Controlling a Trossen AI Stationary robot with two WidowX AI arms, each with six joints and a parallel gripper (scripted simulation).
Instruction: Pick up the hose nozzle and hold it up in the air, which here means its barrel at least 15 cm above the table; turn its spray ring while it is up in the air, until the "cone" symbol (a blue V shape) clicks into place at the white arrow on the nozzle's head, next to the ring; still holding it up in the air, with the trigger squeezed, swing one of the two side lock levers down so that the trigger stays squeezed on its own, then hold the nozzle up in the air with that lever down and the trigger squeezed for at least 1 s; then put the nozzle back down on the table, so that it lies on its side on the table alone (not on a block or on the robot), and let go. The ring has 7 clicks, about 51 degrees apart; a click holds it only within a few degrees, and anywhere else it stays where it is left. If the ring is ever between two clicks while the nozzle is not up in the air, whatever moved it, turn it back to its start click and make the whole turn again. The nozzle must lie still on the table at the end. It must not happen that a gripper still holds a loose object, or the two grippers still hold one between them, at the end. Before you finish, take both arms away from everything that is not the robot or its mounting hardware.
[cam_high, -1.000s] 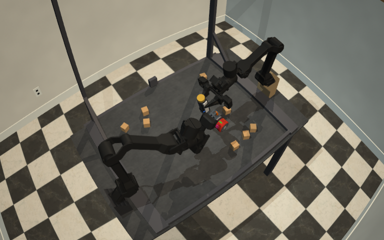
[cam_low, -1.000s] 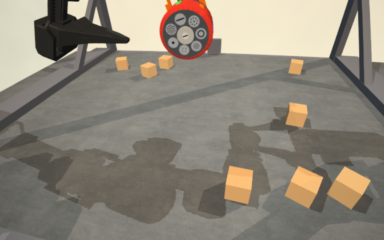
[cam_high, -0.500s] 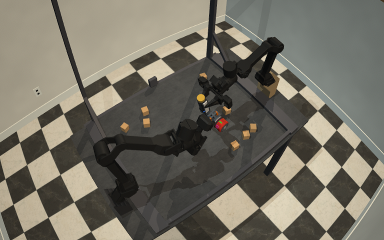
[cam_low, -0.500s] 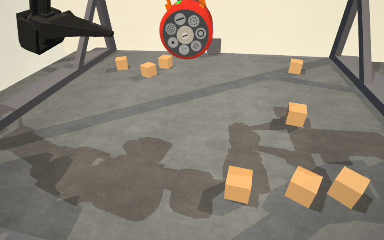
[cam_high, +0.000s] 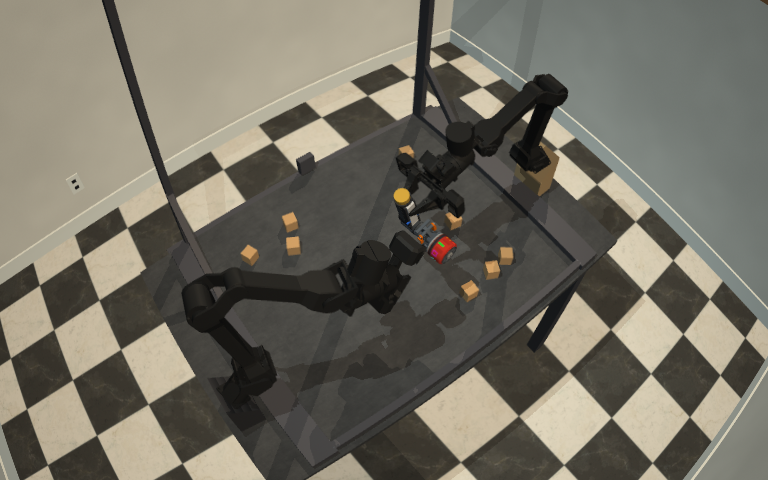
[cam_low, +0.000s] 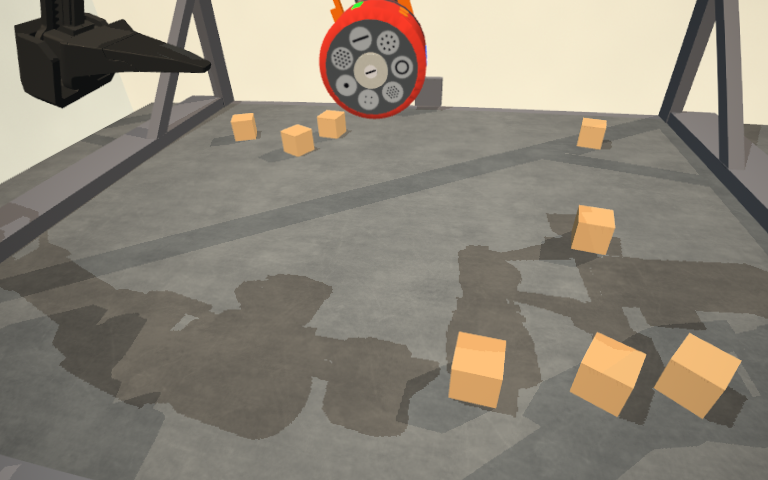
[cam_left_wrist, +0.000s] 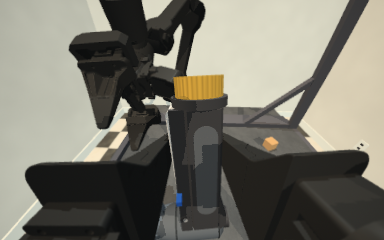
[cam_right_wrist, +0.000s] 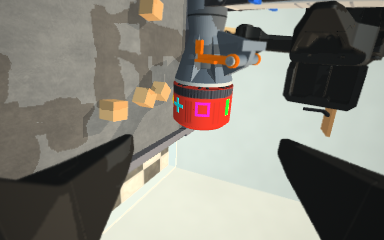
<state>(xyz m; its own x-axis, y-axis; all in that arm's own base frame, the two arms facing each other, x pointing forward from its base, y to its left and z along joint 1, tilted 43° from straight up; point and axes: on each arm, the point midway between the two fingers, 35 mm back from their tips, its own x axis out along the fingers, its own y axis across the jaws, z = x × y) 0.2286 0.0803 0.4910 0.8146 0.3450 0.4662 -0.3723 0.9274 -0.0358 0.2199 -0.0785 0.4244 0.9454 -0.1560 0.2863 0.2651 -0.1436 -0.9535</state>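
My right hand is 110 mm to the right of the red spray ring and 50 mm above it.
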